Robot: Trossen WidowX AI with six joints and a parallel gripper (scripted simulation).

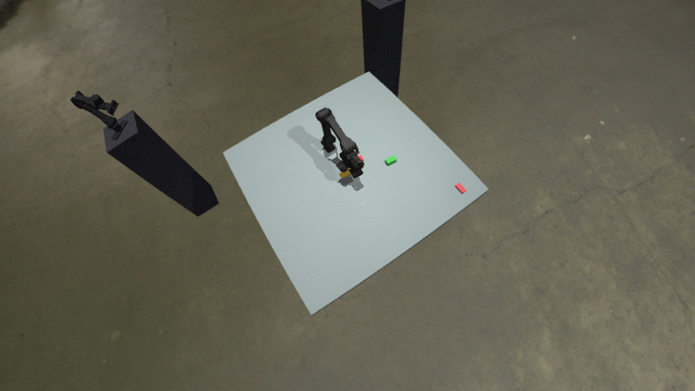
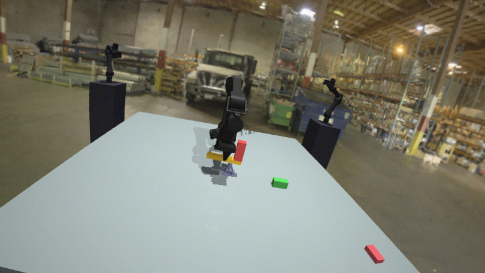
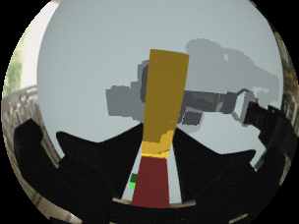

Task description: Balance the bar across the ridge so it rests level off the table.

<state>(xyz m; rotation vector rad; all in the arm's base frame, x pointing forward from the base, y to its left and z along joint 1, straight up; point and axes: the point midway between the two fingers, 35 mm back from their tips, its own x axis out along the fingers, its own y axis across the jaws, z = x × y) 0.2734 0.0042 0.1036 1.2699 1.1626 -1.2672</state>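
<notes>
Now: gripper tip 30 mm to the right of the purple triangular ridge and 40 mm above it. Round my gripper tip: green block: 60 mm ahead, 260 mm to the left, 50 mm below; then flat red block: 470 mm ahead, 500 mm to the left, 60 mm below.
</notes>
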